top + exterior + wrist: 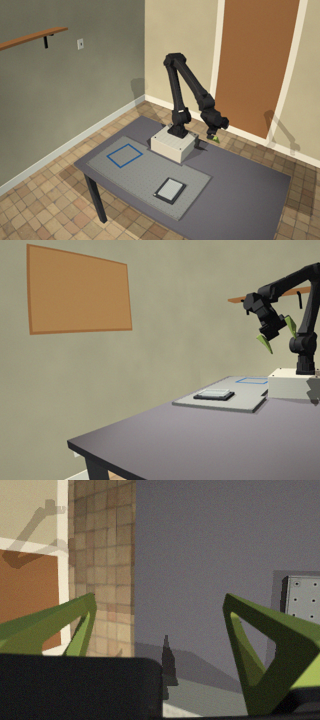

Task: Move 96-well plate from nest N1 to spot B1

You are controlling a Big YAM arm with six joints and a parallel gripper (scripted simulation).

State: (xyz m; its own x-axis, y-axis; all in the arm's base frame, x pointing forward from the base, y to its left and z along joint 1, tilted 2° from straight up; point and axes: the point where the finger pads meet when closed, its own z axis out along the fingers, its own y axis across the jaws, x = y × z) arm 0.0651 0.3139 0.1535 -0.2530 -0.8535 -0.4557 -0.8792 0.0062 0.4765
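Right now the 96-well plate is 340 mm ahead of my hand, 130 mm to the right of it and 210 mm below it. From my hand the other things lie so: black plate nest (340 mm ahead, 130 mm to the right, 220 mm below).
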